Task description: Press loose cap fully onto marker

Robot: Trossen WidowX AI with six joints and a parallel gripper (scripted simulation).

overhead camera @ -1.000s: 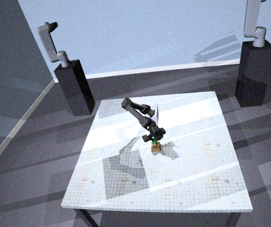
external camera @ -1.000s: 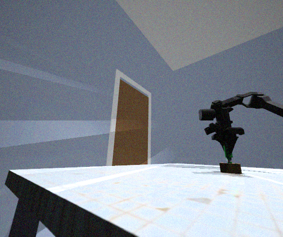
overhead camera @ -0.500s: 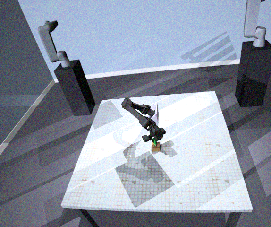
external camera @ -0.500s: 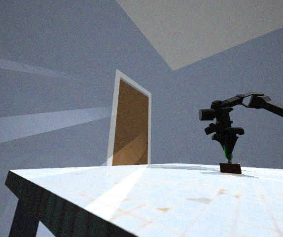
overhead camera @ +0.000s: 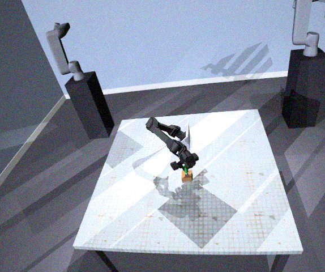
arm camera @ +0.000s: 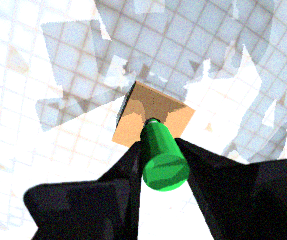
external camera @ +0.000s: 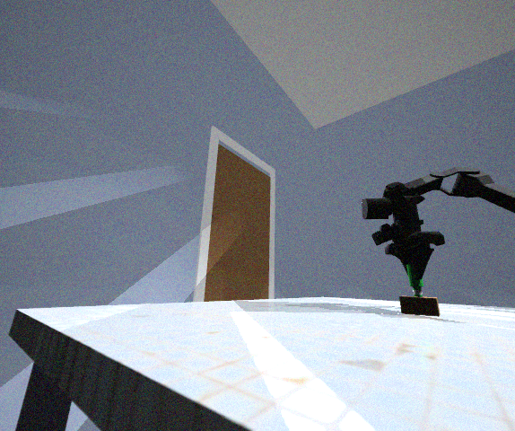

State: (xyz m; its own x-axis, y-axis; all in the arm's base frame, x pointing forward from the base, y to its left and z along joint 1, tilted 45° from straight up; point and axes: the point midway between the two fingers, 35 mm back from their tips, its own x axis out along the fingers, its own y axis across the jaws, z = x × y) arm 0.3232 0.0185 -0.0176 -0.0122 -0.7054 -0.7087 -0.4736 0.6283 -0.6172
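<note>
The marker is right at my gripper tip. The rest, counted from my gripper tip: holder block (6 cm below); then cap (1 cm above).
</note>
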